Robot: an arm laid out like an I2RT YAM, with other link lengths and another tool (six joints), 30 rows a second.
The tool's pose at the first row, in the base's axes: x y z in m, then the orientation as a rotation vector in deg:
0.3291 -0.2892 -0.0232 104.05 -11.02 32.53
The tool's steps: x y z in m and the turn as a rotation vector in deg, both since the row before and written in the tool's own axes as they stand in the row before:
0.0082 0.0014 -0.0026 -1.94 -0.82 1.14
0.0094 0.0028 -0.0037 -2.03 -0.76 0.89
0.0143 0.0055 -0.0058 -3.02 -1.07 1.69
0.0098 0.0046 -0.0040 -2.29 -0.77 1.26
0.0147 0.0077 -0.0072 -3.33 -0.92 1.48
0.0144 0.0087 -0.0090 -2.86 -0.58 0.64
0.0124 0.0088 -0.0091 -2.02 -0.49 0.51
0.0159 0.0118 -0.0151 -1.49 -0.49 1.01
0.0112 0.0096 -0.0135 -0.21 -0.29 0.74
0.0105 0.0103 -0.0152 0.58 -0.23 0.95
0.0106 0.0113 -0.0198 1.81 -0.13 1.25
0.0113 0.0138 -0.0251 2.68 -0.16 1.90
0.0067 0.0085 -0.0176 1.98 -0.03 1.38
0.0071 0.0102 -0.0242 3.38 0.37 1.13
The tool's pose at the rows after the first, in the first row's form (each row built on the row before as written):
0.3349 -0.2860 -0.0176 102.42 -13.10 32.23
0.3409 -0.2821 -0.0099 100.67 -14.92 31.78
0.3494 -0.2763 0.0029 98.00 -17.87 31.41
0.3547 -0.2725 0.0124 95.93 -20.02 31.13
0.3620 -0.2657 0.0275 92.86 -22.66 30.62
0.3682 -0.2570 0.0433 90.21 -24.21 29.86
0.3728 -0.2480 0.0579 88.35 -25.39 29.30
0.3784 -0.2328 0.0768 86.92 -26.85 29.28
0.3815 -0.2191 0.0911 86.69 -27.69 29.58
0.3835 -0.2038 0.1055 87.15 -28.50 30.33
0.3846 -0.1840 0.1210 88.69 -29.22 31.79
0.3838 -0.1595 0.1396 90.94 -30.30 34.02
0.3822 -0.1428 0.1516 92.57 -31.01 35.73
0.3785 -0.1201 0.1662 95.39 -30.88 38.08

